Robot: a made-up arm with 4 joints.
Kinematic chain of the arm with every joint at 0, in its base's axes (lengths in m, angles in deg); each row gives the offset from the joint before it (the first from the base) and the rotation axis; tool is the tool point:
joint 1: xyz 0 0 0.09 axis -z
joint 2: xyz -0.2 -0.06 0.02 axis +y
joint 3: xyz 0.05 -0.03 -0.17 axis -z
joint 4: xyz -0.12 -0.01 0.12 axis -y
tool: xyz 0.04 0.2 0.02
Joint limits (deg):
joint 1: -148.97..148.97
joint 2: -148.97..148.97
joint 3: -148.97..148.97
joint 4: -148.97..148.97
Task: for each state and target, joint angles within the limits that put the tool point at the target. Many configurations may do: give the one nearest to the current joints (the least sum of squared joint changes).
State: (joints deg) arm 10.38 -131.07 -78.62 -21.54
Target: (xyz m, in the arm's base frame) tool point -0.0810 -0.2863 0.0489
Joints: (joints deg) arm -14.77 -104.85 -121.16 -2.01
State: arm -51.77 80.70 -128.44 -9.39
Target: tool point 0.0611 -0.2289 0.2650
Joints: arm -70.65 105.80 -80.21 -11.14
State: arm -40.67 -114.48 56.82 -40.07
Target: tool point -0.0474 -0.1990 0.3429
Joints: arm -81.07 -105.77 80.72 -38.81
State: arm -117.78 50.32 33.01 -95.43
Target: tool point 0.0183 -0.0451 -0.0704
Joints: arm -143.75 28.51 81.89 -73.80
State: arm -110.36 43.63 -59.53 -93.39
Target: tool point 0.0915 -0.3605 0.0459
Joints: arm -99.17 9.31 -46.46 -92.54
